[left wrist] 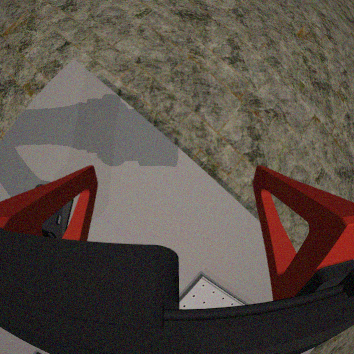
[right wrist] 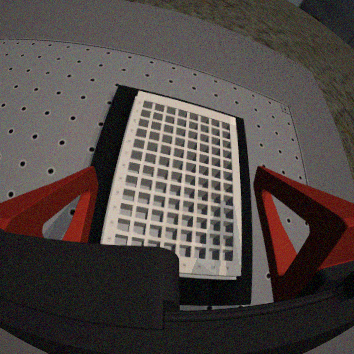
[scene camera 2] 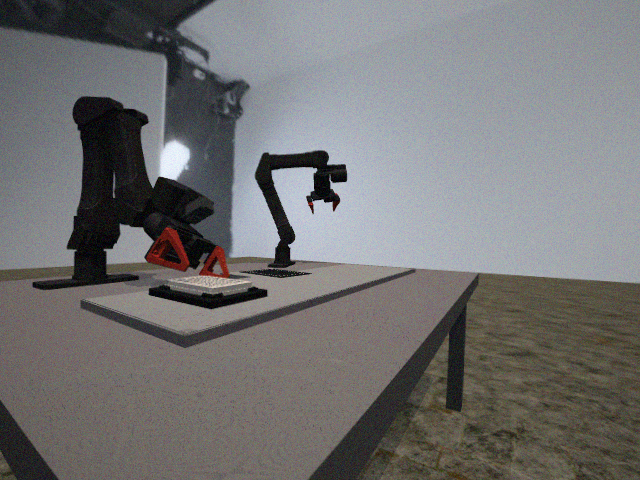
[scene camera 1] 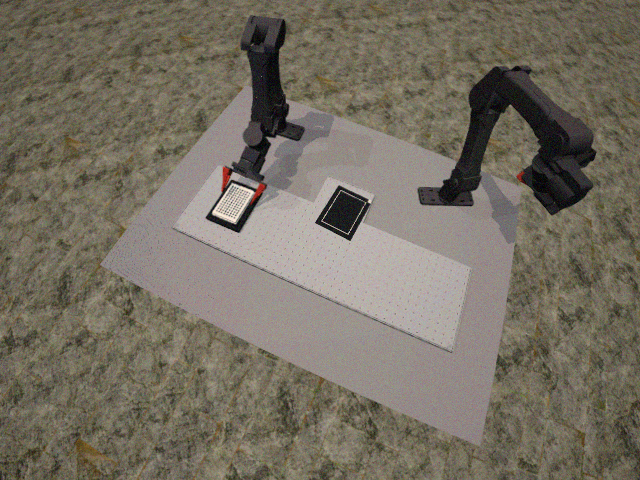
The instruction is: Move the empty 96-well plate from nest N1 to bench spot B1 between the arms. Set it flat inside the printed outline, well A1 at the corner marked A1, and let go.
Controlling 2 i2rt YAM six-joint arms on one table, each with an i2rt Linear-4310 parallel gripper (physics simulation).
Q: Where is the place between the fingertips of the right gripper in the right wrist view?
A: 175, 174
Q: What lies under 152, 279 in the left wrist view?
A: The left gripper.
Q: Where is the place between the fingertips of the right gripper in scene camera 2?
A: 208, 273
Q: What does the right gripper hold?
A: Nothing.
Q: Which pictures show the white well plate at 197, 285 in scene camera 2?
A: The right wrist view, scene camera 2 and scene camera 1 only.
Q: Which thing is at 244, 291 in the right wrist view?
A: A black nest.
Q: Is the left gripper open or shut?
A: Open.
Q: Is the right gripper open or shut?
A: Open.
